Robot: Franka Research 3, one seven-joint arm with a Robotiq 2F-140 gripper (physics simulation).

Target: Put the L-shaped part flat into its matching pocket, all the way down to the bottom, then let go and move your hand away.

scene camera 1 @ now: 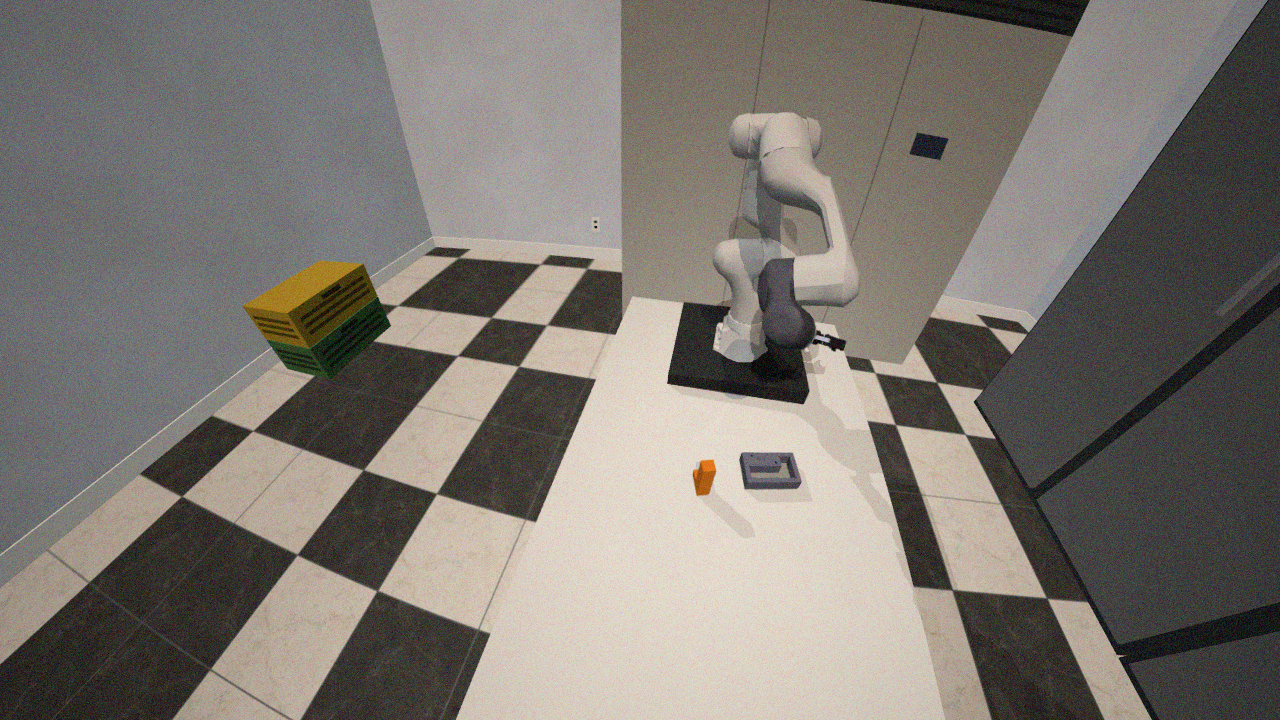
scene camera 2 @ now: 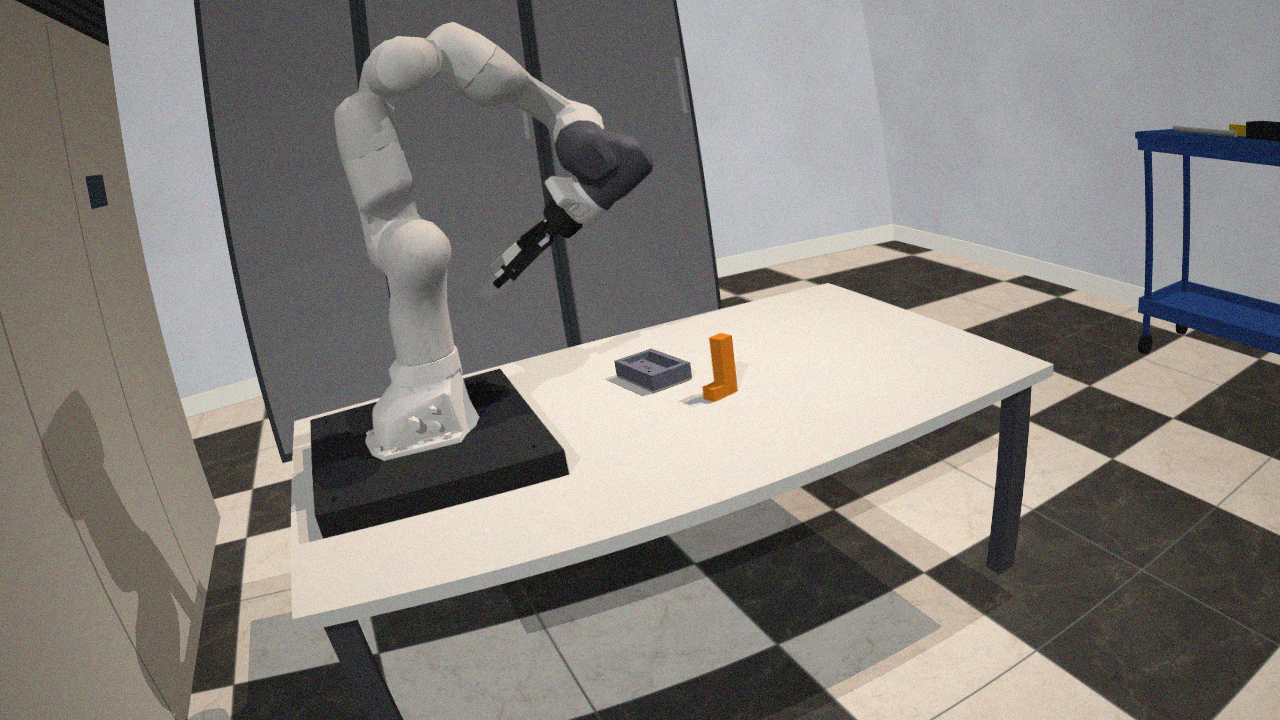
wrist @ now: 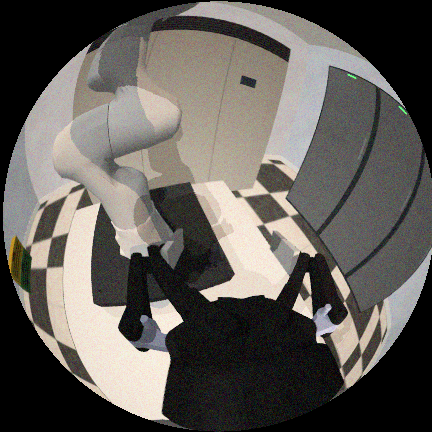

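The orange L-shaped part (scene camera 1: 705, 477) (scene camera 2: 723, 362) stands upright on the white table, its long leg pointing up and its short foot on the table. Beside it, a little apart, lies the dark grey block with the pocket (scene camera 1: 771, 484) (scene camera 2: 640, 376); its recess is open at the top and the part is outside it. My gripper (scene camera 2: 498, 278) (wrist: 227, 239) is open and empty, high above the table and tilted down toward the arm's base side, away from the part. In scene camera 1 it is mostly hidden behind the wrist. The part and the block do not show in the wrist view.
The arm stands on a black base plate (scene camera 1: 689, 367) (scene camera 2: 528, 452) at one end of the white table (scene camera 1: 671, 626) (scene camera 2: 850, 376). Grey cabinets (scene camera 2: 617, 179) (wrist: 345, 150) stand beyond one long side. Yellow and green crates (scene camera 1: 313, 300) and a blue cart (scene camera 2: 1203, 148) stand away from the table.
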